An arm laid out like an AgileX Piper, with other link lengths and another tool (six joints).
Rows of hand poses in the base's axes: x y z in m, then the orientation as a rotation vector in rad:
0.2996, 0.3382, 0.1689, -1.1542, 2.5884, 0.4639
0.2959, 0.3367, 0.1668, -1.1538, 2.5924, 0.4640
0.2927, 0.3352, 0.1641, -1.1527, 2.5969, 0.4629
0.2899, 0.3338, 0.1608, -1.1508, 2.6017, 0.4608
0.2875, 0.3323, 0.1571, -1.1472, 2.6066, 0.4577
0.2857, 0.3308, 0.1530, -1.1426, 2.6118, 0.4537
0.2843, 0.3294, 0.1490, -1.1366, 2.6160, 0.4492
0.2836, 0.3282, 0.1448, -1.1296, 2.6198, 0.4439
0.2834, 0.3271, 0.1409, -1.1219, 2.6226, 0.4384
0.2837, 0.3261, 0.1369, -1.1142, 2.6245, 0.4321
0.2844, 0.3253, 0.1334, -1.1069, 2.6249, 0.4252
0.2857, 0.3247, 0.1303, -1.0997, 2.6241, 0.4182
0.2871, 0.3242, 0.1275, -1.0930, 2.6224, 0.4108
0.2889, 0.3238, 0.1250, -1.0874, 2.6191, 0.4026
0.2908, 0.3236, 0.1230, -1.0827, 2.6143, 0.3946
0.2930, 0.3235, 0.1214, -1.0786, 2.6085, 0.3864
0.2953, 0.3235, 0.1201, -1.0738, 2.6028, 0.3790
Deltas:
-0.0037, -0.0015, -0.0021, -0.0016, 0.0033, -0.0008
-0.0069, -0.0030, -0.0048, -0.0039, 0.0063, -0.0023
-0.0097, -0.0044, -0.0081, -0.0068, 0.0090, -0.0045
-0.0121, -0.0059, -0.0118, -0.0098, 0.0111, -0.0080
-0.0139, -0.0074, -0.0159, -0.0132, 0.0128, -0.0123
-0.0153, -0.0088, -0.0199, -0.0161, 0.0132, -0.0174
-0.0160, -0.0100, -0.0241, -0.0191, 0.0128, -0.0233
-0.0162, -0.0111, -0.0280, -0.0216, 0.0113, -0.0295
-0.0159, -0.0121, -0.0320, -0.0242, 0.0088, -0.0356
-0.0152, -0.0129, -0.0355, -0.0265, 0.0049, -0.0414
-0.0139, -0.0135, -0.0386, -0.0285, 0.0000, -0.0470
-0.0125, -0.0140, -0.0414, -0.0304, -0.0056, -0.0522
-0.0107, -0.0144, -0.0439, -0.0323, -0.0128, -0.0565
-0.0088, -0.0146, -0.0459, -0.0337, -0.0209, -0.0600
-0.0066, -0.0147, -0.0475, -0.0350, -0.0298, -0.0630
-0.0043, -0.0147, -0.0488, -0.0356, -0.0384, -0.0664

